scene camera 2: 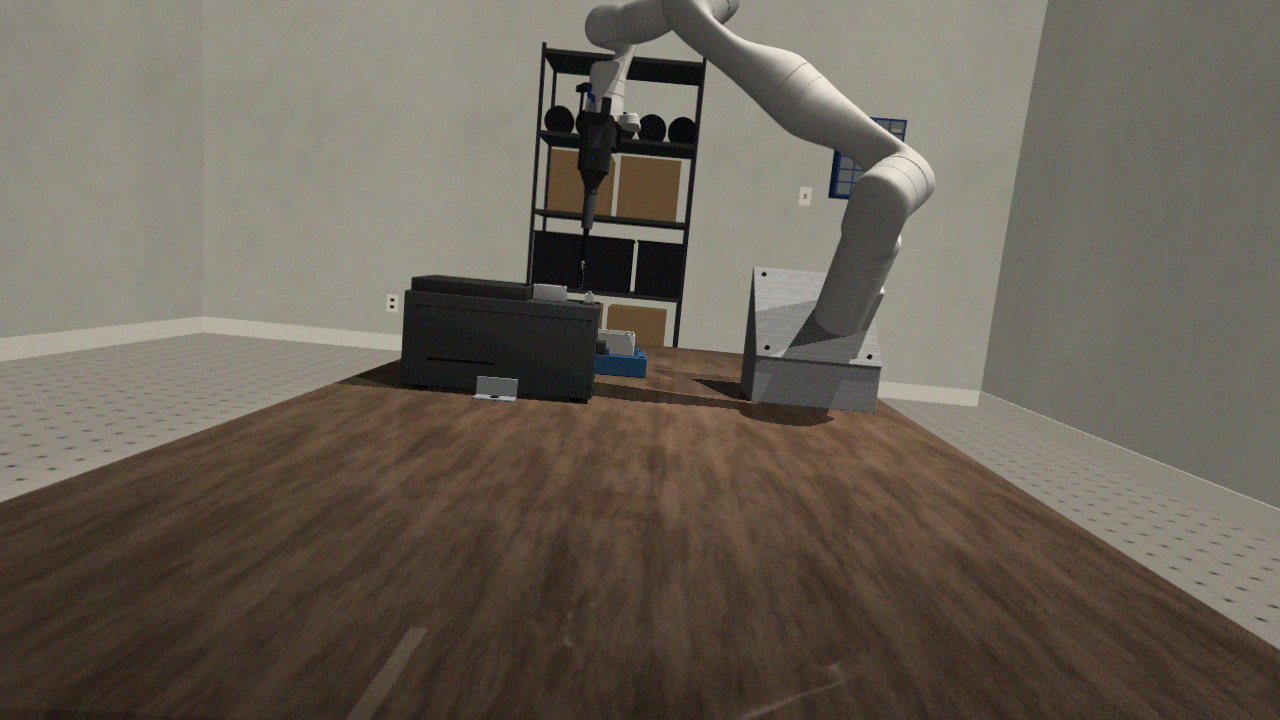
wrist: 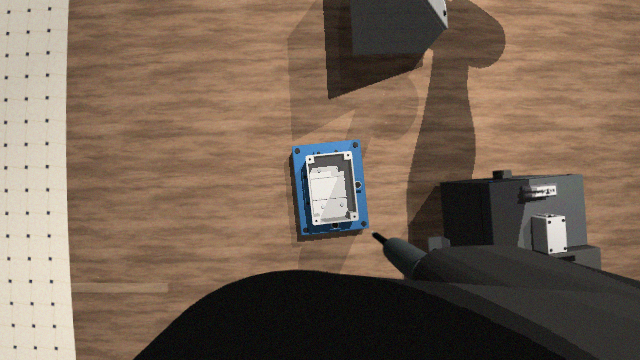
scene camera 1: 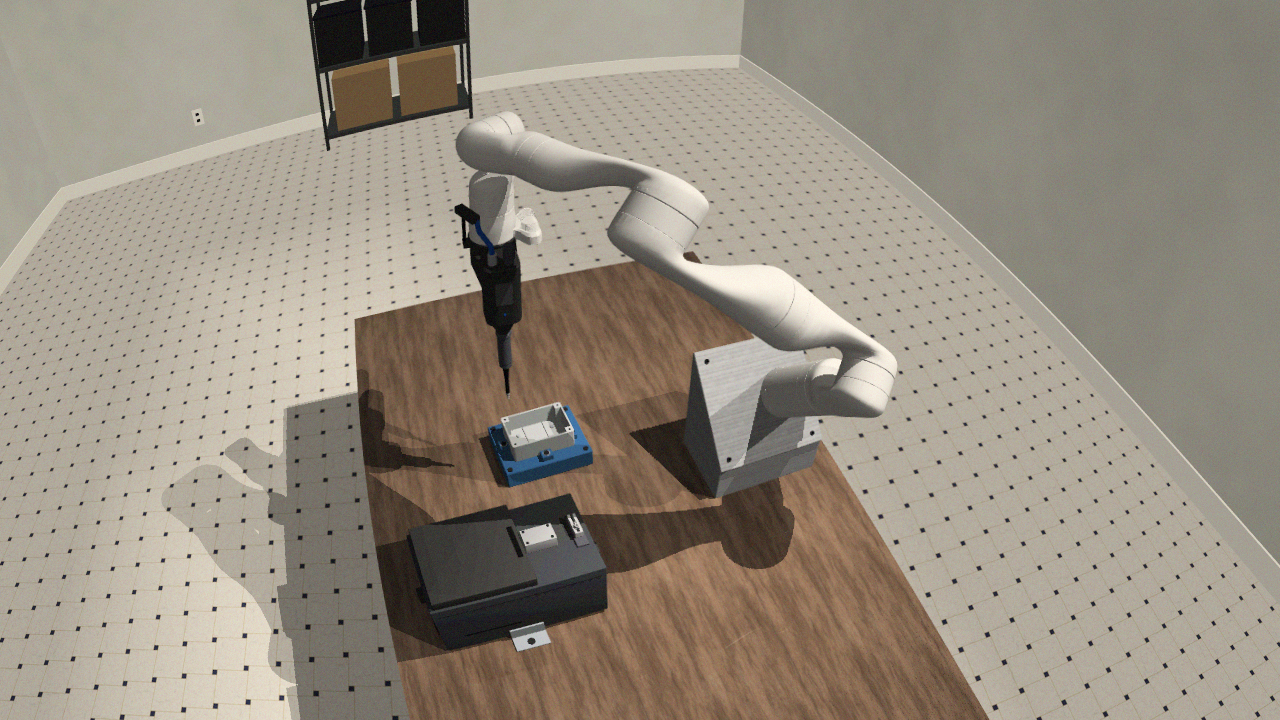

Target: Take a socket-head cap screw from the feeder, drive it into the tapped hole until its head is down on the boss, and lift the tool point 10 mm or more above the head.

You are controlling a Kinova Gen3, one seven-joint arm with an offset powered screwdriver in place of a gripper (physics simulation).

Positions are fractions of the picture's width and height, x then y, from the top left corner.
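I can see a blue fixture (scene camera 1: 0.45,0.64), which is visible as well at (scene camera 2: 0.48,0.51) and at (wrist: 0.47,0.44). There is a dark screw feeder (scene camera 2: 0.43,0.50), and the wrist view shows the feeder too, at (wrist: 0.79,0.61). A black cover (scene camera 2: 0.34,0.39) is here as well, and in the wrist view I find the cover at (wrist: 0.92,0.71).
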